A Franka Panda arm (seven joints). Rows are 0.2 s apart.
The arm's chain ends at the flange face. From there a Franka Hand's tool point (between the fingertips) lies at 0.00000 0.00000 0.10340 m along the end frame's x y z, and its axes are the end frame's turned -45 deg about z.
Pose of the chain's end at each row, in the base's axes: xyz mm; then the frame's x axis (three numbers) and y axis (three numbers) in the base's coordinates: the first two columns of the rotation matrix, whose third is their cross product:
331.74 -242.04 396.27 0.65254 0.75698 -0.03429 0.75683 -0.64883 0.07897
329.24 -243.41 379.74 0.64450 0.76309 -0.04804 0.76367 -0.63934 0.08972
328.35 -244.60 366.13 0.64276 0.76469 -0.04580 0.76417 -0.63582 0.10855
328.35 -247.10 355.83 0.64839 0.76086 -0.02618 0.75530 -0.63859 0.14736
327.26 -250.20 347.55 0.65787 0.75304 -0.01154 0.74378 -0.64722 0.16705
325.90 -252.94 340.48 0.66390 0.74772 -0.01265 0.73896 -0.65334 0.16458
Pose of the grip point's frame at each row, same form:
335.62 -250.05 293.25 -0.07374 0.99406 -0.08009 0.99658 0.07647 0.03159
333.14 -253.18 276.88 -0.08427 0.99167 -0.09741 0.99573 0.08750 0.02947
333.92 -255.43 263.45 -0.08585 0.99031 -0.10914 0.99485 0.09112 0.04437
338.21 -259.02 253.60 -0.07560 0.98956 -0.12271 0.99256 0.08646 0.08569
339.49 -262.45 245.61 -0.06075 0.99013 -0.12628 0.99112 0.07483 0.10996
337.77 -265.20 238.50 -0.05308 0.99070 -0.12532 0.99197 0.06674 0.10743

